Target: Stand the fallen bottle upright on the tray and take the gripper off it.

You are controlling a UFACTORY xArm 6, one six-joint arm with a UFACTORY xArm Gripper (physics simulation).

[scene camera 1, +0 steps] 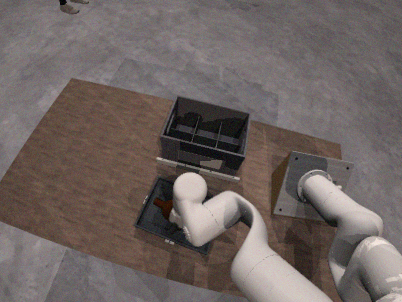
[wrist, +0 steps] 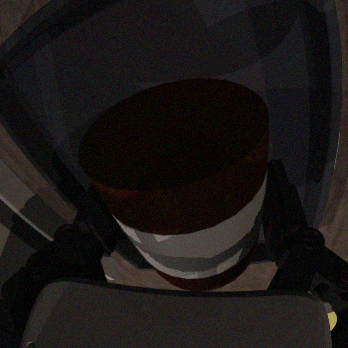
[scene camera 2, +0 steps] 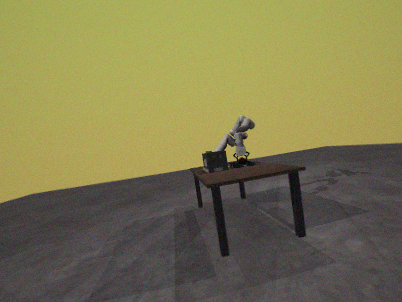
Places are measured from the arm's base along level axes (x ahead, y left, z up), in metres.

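Where they show: arm's base, origin of its link: (scene camera 1: 314,186) (scene camera 2: 215,156).
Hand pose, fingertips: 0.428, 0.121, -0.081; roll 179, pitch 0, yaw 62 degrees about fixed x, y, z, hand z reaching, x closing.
Observation:
Things, the pixels of their top centre, and the offset from my fingertips, as dx, dy, dz. "pt": a spot on its surface instead. Level surfaces: height alone.
- brown bottle, centre of its top: (wrist: 194,285) (scene camera 1: 175,208) (scene camera 2: 242,157) +0.030, -0.012, +0.047
- dark crate, centre of its top: (scene camera 1: 208,123) (scene camera 2: 213,152) -0.044, -0.280, +0.142
- wooden table, height of its surface: dz -0.033
- pale strip, a spot on its surface: (scene camera 1: 197,169) pt -0.028, -0.179, -0.004
The brown bottle (scene camera 1: 163,206) (scene camera 2: 242,161) (wrist: 200,245) with a white label lies on its side at the dark tray (scene camera 1: 150,220) (wrist: 150,55). Its neck points left in scene camera 1, and its round dark base faces the wrist camera. My gripper (scene camera 2: 242,157) (wrist: 190,180) is shut on the bottle's body, one dark finger on each side. In scene camera 1 the arm hides the fingers and the bottle's base end. Whether the bottle touches the tray floor cannot be told.
A dark crate (scene camera 1: 204,150) (scene camera 2: 215,161) with dividers stands on the wooden table (scene camera 1: 90,150) (scene camera 2: 255,173) behind the tray. A pale strip (scene camera 1: 197,169) lies between them. The arm's base plate (scene camera 1: 290,202) is to the right. A person's feet (scene camera 1: 69,9) show at the top left.

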